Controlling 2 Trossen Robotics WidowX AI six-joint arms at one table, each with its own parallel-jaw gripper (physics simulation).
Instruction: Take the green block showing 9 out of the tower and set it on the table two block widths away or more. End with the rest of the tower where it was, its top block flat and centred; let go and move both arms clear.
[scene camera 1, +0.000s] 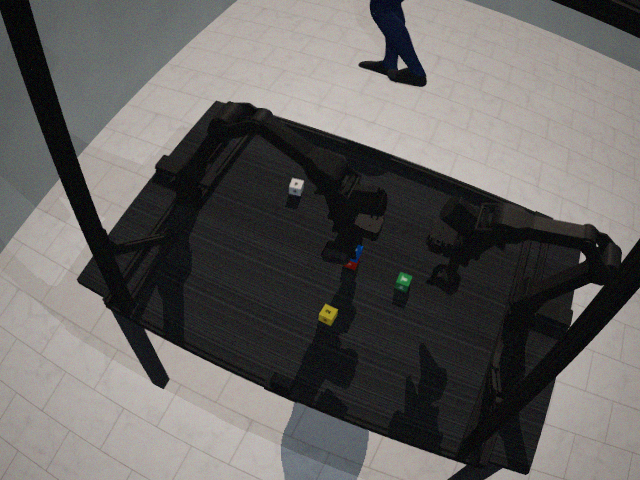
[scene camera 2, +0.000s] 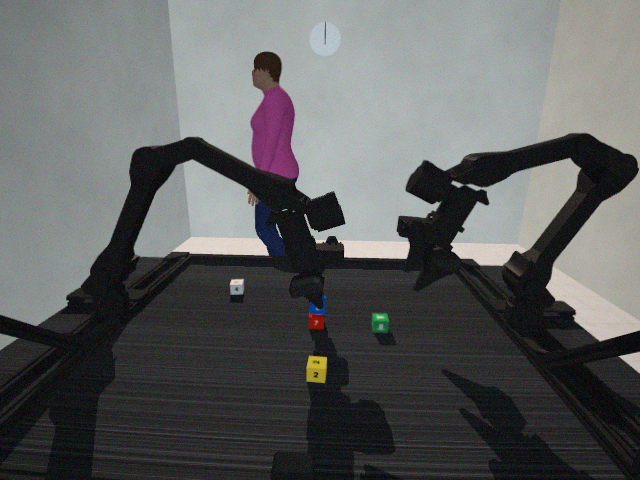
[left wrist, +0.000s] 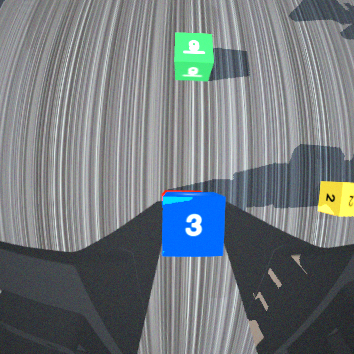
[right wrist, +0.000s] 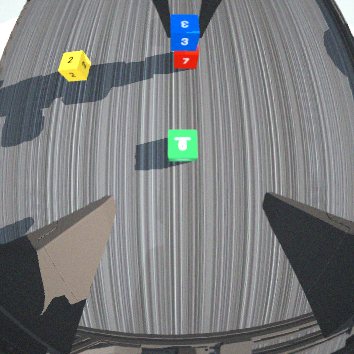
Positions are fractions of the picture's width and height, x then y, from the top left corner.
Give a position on a green block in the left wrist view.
0.55, 0.17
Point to the left gripper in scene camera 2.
0.50, 0.63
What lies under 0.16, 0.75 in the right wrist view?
The right gripper.
